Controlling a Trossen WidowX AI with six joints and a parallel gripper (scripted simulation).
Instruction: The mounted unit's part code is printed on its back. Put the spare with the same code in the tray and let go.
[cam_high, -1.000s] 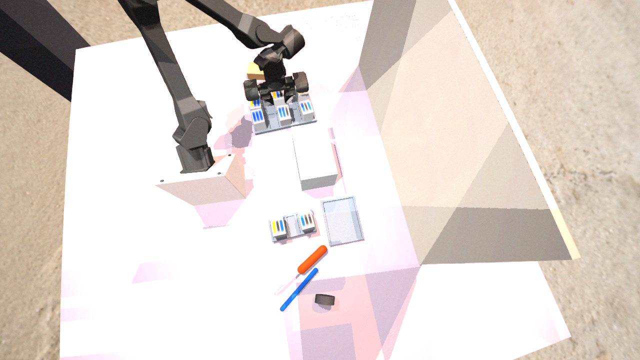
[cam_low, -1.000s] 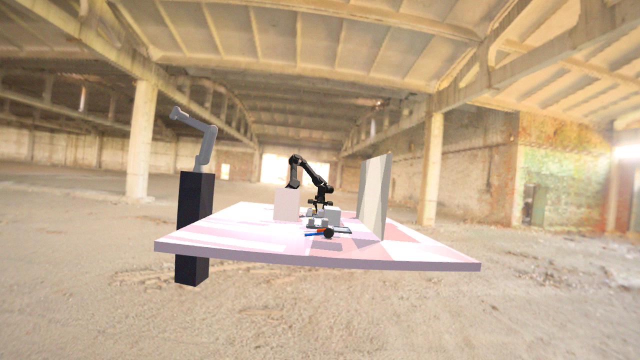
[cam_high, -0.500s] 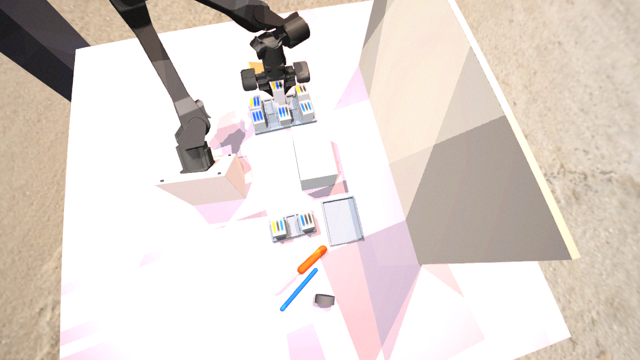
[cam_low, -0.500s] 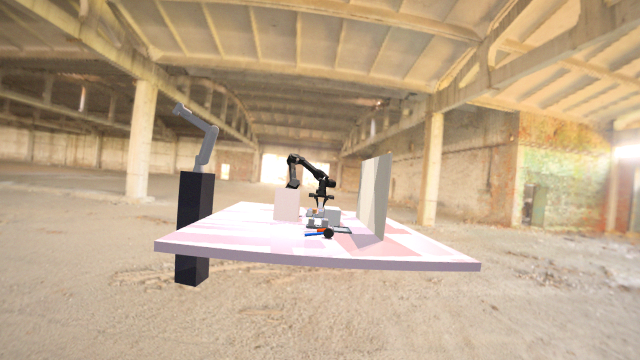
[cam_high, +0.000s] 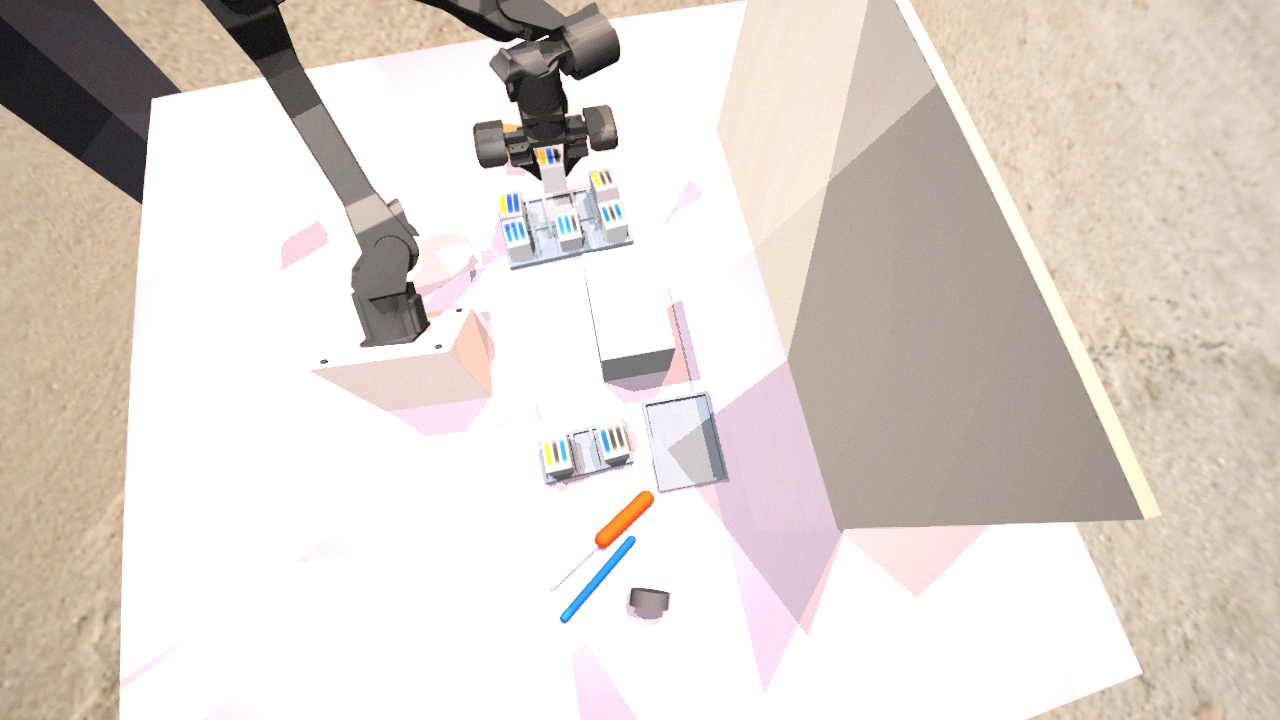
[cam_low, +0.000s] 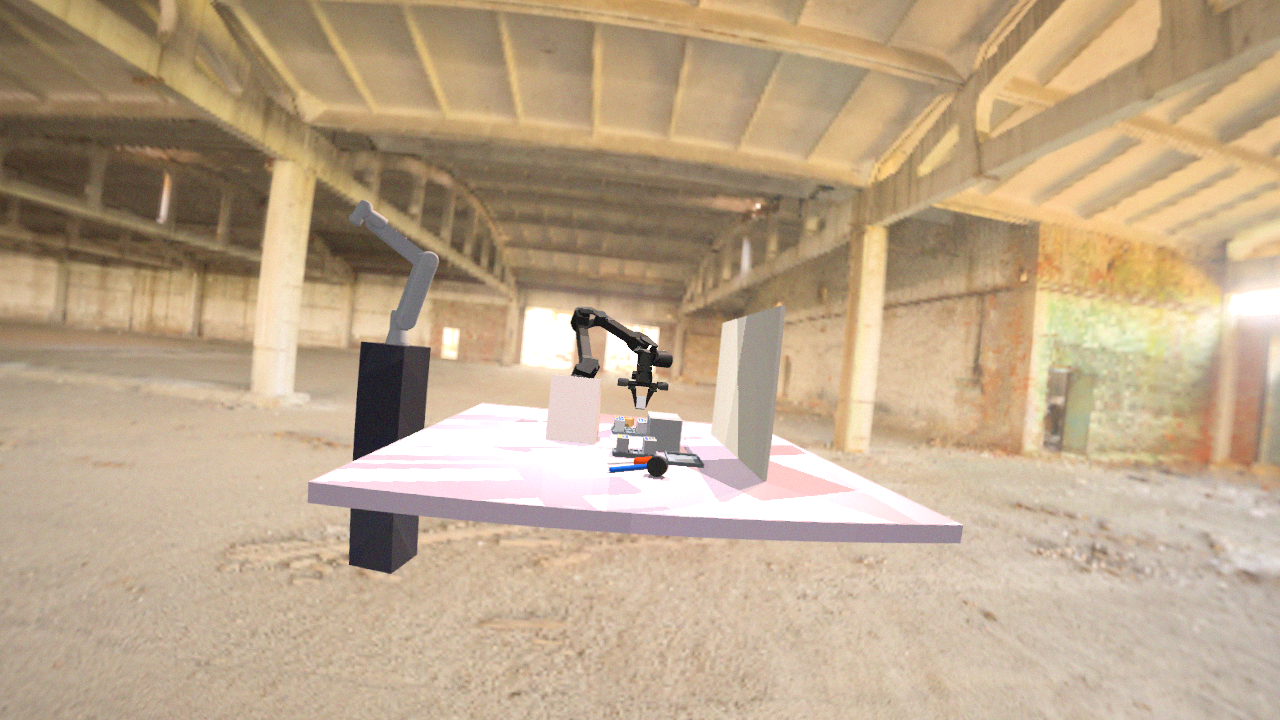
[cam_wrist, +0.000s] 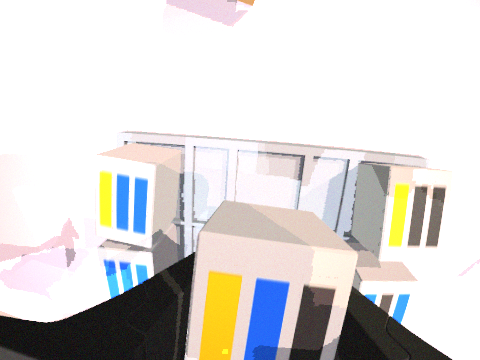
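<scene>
Now: gripper tip 390 mm to the left of the clear tray, 160 mm short of it and 90 mm above it. Also, from my gripper tip: mounted unit: 200 mm to the right, 90 mm ahead, 40 mm below; beige panel: 330 mm ahead, 180 mm to the right, 130 mm above; tan block: 140 mm to the left, 80 mm below, 70 mm behind.
</scene>
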